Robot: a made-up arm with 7 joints.
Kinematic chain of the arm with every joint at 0, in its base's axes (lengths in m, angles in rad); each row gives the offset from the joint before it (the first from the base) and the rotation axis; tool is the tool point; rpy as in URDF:
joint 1: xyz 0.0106 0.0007 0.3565 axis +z
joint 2: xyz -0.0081 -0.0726 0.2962 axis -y
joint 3: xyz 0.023 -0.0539 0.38 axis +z
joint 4: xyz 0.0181 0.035 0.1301 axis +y
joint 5: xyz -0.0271 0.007 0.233 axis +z
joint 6: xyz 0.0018 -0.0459 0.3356 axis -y
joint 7: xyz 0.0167 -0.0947 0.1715 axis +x
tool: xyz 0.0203 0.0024 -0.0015 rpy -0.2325 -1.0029 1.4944
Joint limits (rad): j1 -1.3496..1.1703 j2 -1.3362..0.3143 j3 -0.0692..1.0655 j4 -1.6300..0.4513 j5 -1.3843..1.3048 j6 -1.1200..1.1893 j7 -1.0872..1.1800
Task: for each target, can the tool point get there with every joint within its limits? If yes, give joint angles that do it. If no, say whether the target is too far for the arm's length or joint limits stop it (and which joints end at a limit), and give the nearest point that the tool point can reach.
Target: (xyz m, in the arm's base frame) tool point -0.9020 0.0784 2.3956
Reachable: no: too far | nearest point -0.5567 0.0490 1.8003 | short by 0.689 m
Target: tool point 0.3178 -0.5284 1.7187
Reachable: yes | joints -0.1770 -0.4531 0.9182 -0.3852 -1.0669 -0.3357 -0.1976
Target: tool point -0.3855 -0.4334 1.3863
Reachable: yes | joints 0.3730 -0.2549 0.1115 -1.2751 -0.4411 0.6397 -0.2145
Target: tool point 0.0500 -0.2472 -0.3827
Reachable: no: joint limits stop it (at a limit: joint 2, joint 4, joint 6, joint 7) | nearest point 0.1763 -1.0418 0.4089 | short by 1.129 m
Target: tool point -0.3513 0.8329 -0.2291
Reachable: no: joint limits stop it (at a limit: joint 1, joint 2, joint 4, joint 7) | nearest point -0.2903 0.6454 0.6990 | short by 0.949 m
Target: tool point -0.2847 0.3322 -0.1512
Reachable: no: joint limits stop it (at a limit: joint 2, joint 3, joint 4, joint 6, joint 7) | nearest point -0.4296 0.4949 0.6965 | short by 0.875 m
